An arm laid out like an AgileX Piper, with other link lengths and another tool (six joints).
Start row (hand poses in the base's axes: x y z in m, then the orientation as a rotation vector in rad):
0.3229, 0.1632, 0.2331, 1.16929, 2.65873, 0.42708
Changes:
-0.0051, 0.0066, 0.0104, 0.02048, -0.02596, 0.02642
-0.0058, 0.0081, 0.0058, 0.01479, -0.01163, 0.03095
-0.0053, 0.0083, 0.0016, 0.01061, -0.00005, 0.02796
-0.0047, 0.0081, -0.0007, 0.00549, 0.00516, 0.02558
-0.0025, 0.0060, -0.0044, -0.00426, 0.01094, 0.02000
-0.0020, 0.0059, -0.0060, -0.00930, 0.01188, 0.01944
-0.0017, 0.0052, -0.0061, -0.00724, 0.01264, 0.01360
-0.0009, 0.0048, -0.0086, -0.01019, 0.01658, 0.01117
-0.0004, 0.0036, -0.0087, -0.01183, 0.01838, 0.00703
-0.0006, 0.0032, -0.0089, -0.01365, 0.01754, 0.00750
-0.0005, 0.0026, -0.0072, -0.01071, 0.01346, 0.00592
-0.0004, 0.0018, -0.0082, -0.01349, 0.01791, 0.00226
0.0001, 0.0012, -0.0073, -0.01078, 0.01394, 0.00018
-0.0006, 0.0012, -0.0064, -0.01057, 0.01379, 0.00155
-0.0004, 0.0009, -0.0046, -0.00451, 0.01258, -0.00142
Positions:
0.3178, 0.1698, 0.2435, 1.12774, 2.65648, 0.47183
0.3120, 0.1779, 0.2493, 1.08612, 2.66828, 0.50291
0.3067, 0.1862, 0.2509, 1.05302, 2.68723, 0.52280
0.3020, 0.1943, 0.2502, 1.02408, 2.70864, 0.53307
0.2995, 0.2003, 0.2458, 1.00278, 2.73112, 0.52644
0.2975, 0.2062, 0.2398, 0.98125, 2.75382, 0.51210
0.2958, 0.2114, 0.2337, 0.96810, 2.77336, 0.49938
0.2949, 0.2162, 0.2251, 0.95943, 2.79470, 0.48053
0.2945, 0.2198, 0.2164, 0.95677, 2.81491, 0.45791
0.2939, 0.2230, 0.2075, 0.95256, 2.83441, 0.43274
0.2934, 0.2256, 0.2003, 0.94896, 2.84932, 0.41293
0.2930, 0.2274, 0.1921, 0.95197, 2.86570, 0.38689
0.2931, 0.2286, 0.1848, 0.95642, 2.87735, 0.36590
0.2925, 0.2298, 0.1784, 0.95886, 2.88956, 0.34523
0.2921, 0.2307, 0.1738, 0.96585, 2.89951, 0.33365

